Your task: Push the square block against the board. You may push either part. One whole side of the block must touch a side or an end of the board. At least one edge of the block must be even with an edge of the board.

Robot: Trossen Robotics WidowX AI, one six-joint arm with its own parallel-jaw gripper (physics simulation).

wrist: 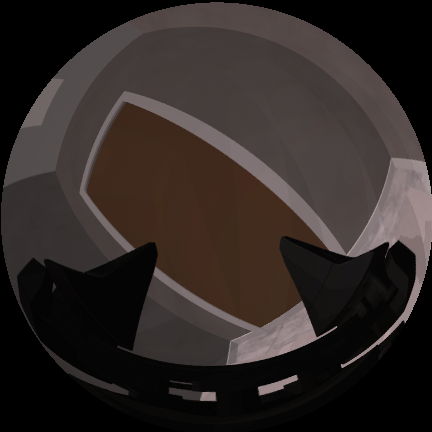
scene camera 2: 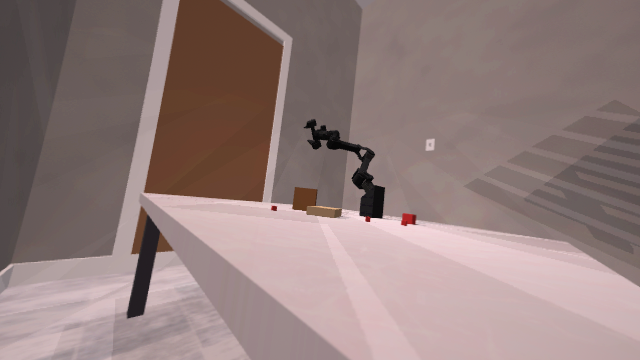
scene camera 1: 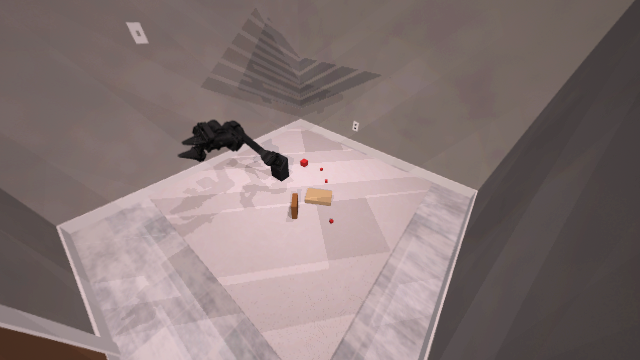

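Seen in the pictures: gripper, fingertip midpoint: (wrist: 218, 246) (scene camera 2: 305, 133) (scene camera 1: 180, 149); arm's base, origin of the base link: (scene camera 2: 372, 192) (scene camera 1: 278, 162).
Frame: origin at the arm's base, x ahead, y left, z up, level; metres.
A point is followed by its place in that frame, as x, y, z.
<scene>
The square block (scene camera 1: 294, 206) @[0.343, -0.189, -0.021] (scene camera 2: 305, 199) @[0.317, -0.142, -0.071] is brown and thin and stands upright on its edge. The board (scene camera 1: 318, 197) @[0.352, 0.002, -0.092] (scene camera 2: 323, 211) @[0.402, 0.072, -0.104] is tan and oblong and lies flat. In scene camera 1 a narrow gap shows between the block and the board's left end; in scene camera 2 the board partly overlaps the block's lower right corner. My gripper (scene camera 1: 181, 149) @[0.089, -0.503, 0.367] (scene camera 2: 307, 134) @[0.089, -0.503, 0.367] (wrist: 218, 246) @[0.089, -0.503, 0.367] is open and empty, high above the table and away from both parts, to their upper left in scene camera 1. Block and board do not show in the wrist view.
A larger red cube (scene camera 1: 304, 162) @[0.049, 0.198, -0.085] (scene camera 2: 409, 218) @[0.054, 0.219, -0.099] and several small red cubes, one (scene camera 1: 331, 220) @[0.513, -0.074, -0.105] (scene camera 2: 274, 208) @[0.516, -0.065, -0.114] beyond the block and board, lie on the pale table (scene camera 1: 270, 250) @[0.393, -0.407, -0.122] (scene camera 2: 260, 270) @[0.829, 0.451, -0.122]. The arm's black base (scene camera 1: 280, 169) @[0.046, -0.026, -0.023] (scene camera 2: 372, 202) @[0.049, 0.036, -0.049] stands near the larger cube.
</scene>
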